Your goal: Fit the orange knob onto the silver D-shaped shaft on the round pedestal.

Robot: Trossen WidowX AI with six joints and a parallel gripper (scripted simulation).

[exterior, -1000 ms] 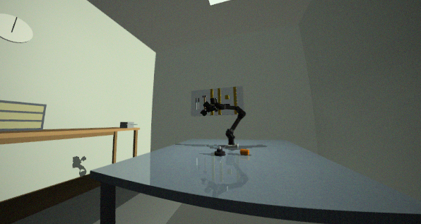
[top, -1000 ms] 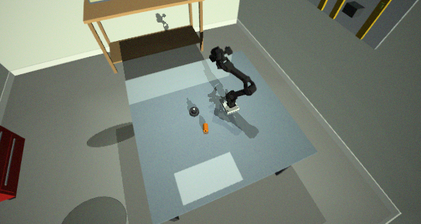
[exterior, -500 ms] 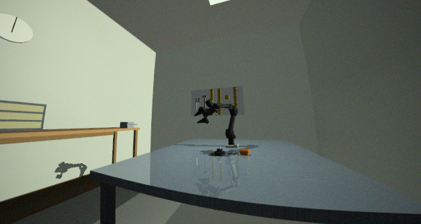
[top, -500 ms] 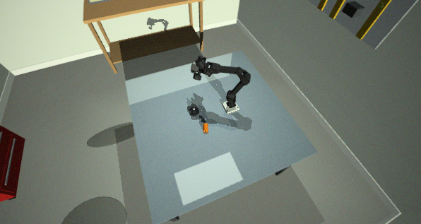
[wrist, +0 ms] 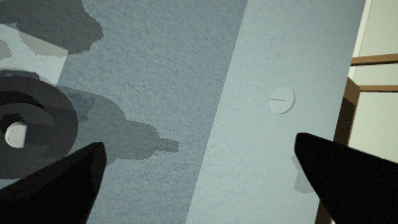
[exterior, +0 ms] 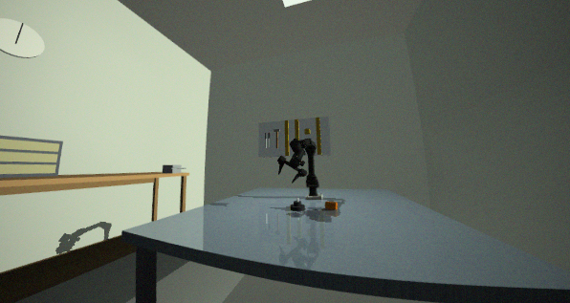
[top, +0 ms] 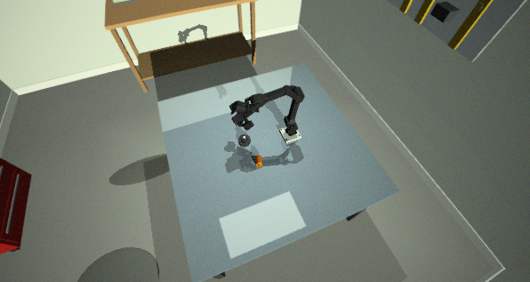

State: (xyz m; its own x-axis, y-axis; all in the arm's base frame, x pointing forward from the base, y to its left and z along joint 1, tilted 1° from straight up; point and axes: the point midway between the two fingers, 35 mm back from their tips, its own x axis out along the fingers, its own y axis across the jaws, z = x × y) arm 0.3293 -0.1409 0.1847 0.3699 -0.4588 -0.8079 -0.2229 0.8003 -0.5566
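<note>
My gripper tip is now 240 mm to the right of the orange knob, 160 mm above it and 40 mm past it. Also, from my gripper tip: dark round pedestal: 140 mm below, 70 mm to the left, 20 mm behind.
</note>
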